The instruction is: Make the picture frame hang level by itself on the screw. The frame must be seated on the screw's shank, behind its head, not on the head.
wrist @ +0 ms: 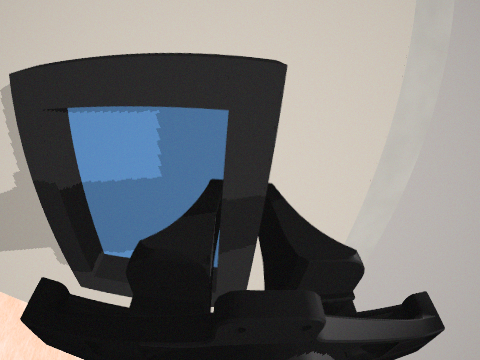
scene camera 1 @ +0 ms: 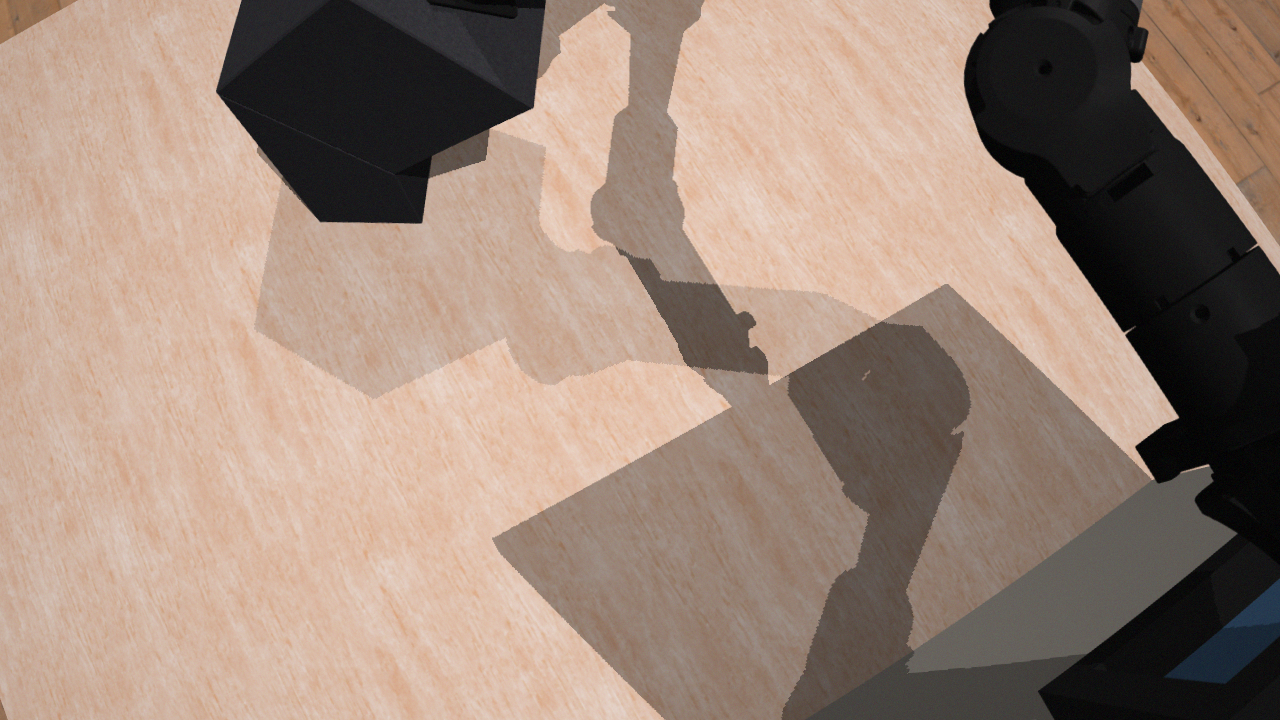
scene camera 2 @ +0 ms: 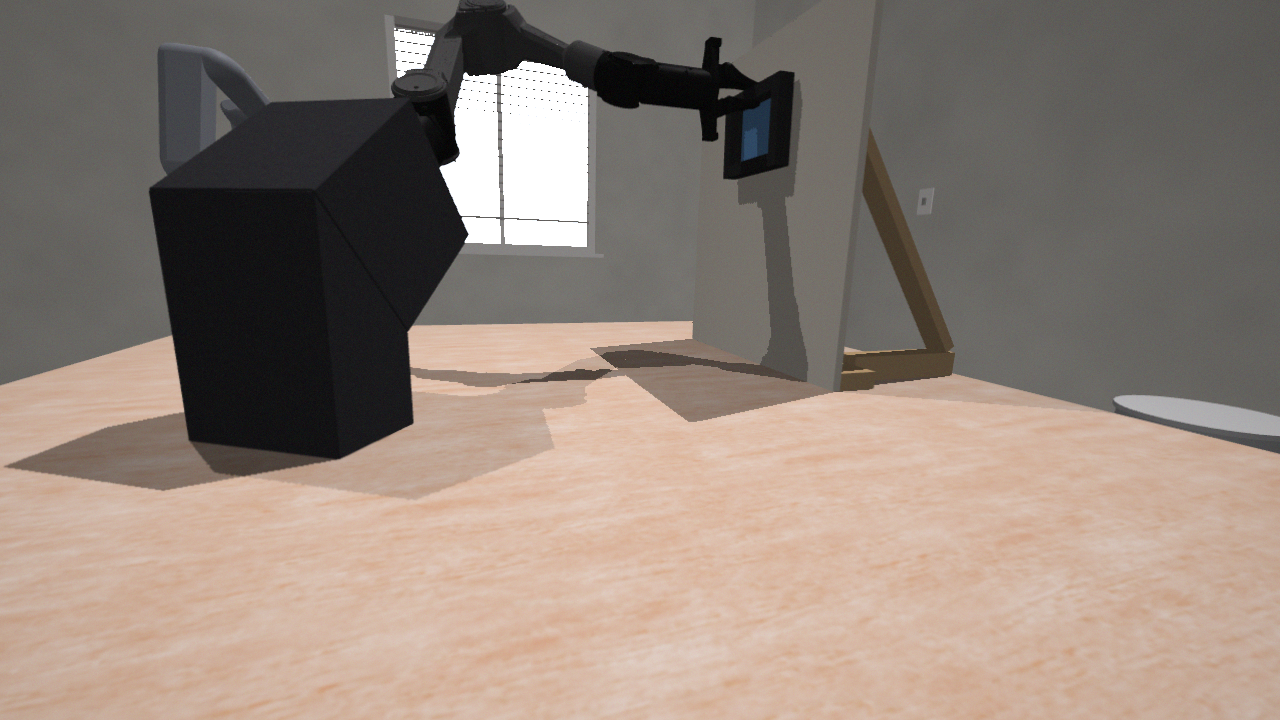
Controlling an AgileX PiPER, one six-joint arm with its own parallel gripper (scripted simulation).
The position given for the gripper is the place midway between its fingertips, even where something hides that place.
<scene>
In view: the gripper (scene camera 2: 757, 96) and a picture frame (scene camera 2: 747, 152).
The picture frame also shows in the wrist view (wrist: 107, 177). The gripper is seen too in the wrist view (wrist: 240, 196).
</scene>
